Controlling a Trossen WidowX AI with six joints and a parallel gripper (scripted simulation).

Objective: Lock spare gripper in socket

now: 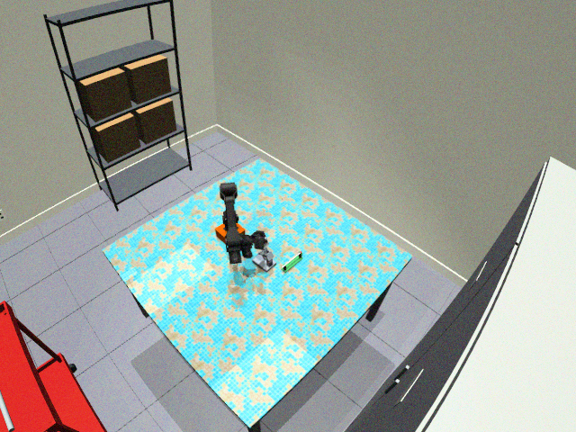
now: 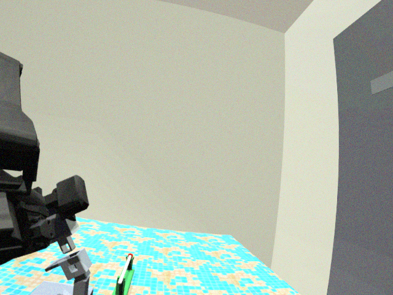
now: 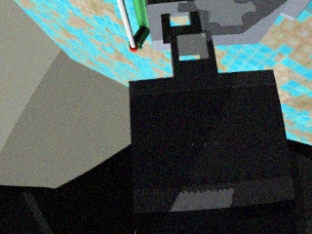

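The green rest lies 14 cm ahead of my gripper tip, 13 cm below it and 7 cm to the left of it. Also, from my gripper tip: grey mount: 10 cm below, 3 cm ahead, 1 cm to the right; spare gripper: 1 cm to the right.
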